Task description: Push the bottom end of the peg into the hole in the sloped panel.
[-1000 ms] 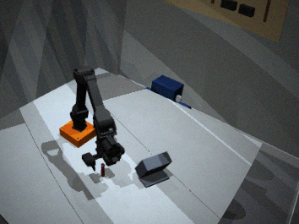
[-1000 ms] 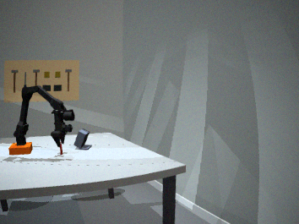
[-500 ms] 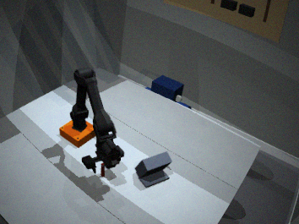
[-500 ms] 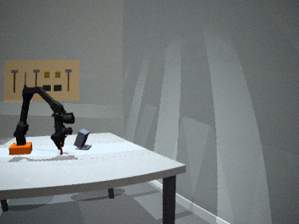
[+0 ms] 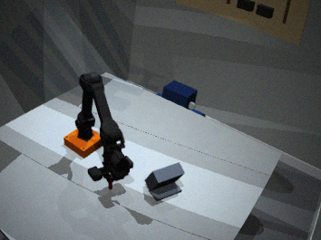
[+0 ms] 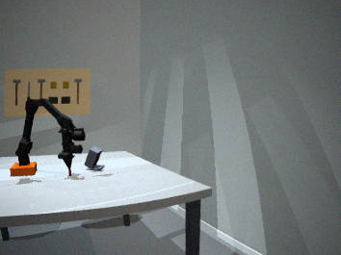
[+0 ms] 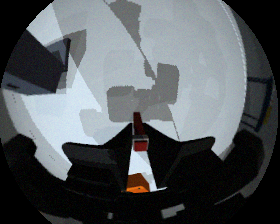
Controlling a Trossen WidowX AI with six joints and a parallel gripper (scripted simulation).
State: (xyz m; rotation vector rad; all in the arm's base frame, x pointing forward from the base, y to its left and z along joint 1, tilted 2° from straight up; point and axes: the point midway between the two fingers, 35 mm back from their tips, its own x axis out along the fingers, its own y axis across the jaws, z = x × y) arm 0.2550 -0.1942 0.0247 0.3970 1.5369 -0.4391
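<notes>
The sloped grey-blue panel is 19 cm ahead of my gripper tip, 12 cm to the left of it and 3 cm above it. The rest, counted from my gripper tip: thin red peg: 2 cm above.
</notes>
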